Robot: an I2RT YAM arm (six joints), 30 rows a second.
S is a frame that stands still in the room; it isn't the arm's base.
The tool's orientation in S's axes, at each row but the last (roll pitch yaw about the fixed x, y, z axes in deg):
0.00 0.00 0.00
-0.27 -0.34 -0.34
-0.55 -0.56 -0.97
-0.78 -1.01 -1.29
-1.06 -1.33 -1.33
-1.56 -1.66 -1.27
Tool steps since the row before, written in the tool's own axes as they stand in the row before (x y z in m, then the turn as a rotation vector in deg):
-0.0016 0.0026 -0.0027 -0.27 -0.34 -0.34
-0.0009 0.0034 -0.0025 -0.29 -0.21 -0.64
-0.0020 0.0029 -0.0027 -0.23 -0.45 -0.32
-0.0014 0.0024 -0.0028 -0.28 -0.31 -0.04
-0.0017 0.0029 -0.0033 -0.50 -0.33 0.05
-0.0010 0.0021 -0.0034 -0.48 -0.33 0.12
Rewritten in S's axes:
-0.0016 0.0026 -0.0027 -0.27 -0.34 -0.34
-0.0009 0.0034 -0.0025 -0.29 -0.21 -0.64
-0.0019 0.0029 -0.0027 -0.23 -0.45 -0.32
-0.0013 0.0024 -0.0029 -0.29 -0.30 -0.04
-0.0016 0.0029 -0.0034 -0.51 -0.32 0.04
-0.0009 0.0020 -0.0035 -0.49 -0.32 0.11

